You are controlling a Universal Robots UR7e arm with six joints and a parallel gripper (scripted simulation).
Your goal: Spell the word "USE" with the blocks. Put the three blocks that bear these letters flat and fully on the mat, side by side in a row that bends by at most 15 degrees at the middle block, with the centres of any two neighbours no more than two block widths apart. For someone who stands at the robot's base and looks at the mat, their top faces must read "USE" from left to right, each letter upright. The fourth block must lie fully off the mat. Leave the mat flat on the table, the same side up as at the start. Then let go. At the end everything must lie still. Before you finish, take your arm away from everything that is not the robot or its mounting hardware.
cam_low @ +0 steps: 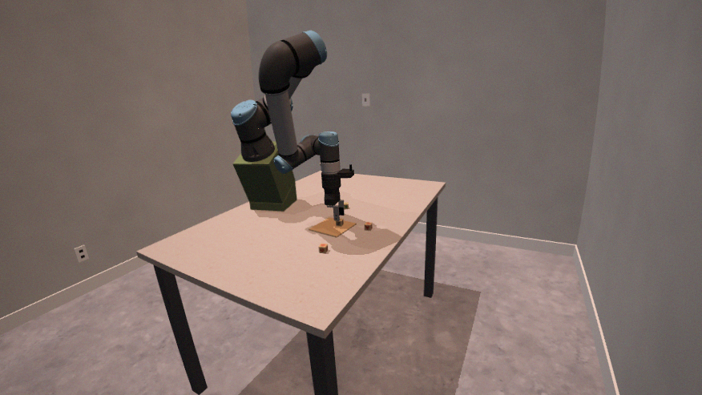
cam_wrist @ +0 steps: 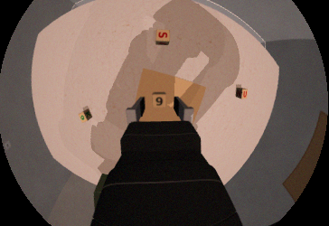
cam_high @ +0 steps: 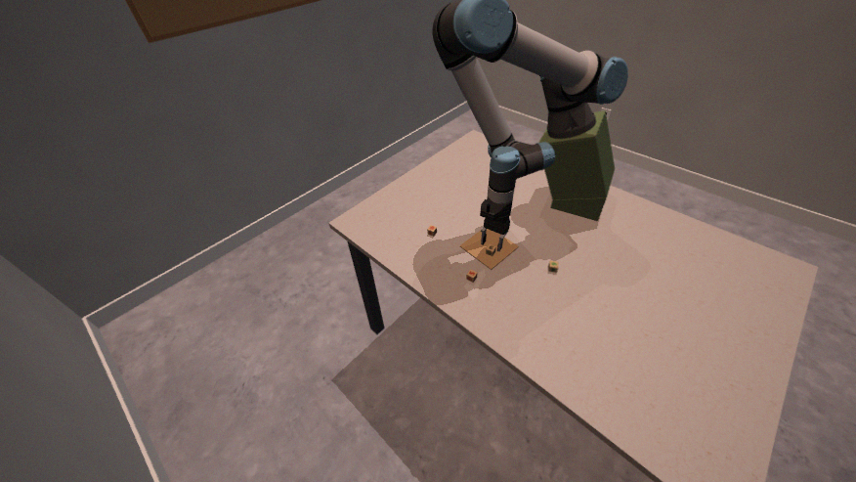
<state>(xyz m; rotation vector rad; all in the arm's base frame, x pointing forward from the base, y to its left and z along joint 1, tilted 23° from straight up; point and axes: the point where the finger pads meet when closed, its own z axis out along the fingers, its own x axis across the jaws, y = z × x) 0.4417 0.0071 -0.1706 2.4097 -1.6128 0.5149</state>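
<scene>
My hand is 50 mm above the mat, 20 mm to the left of it and 20 mm past it.
</scene>
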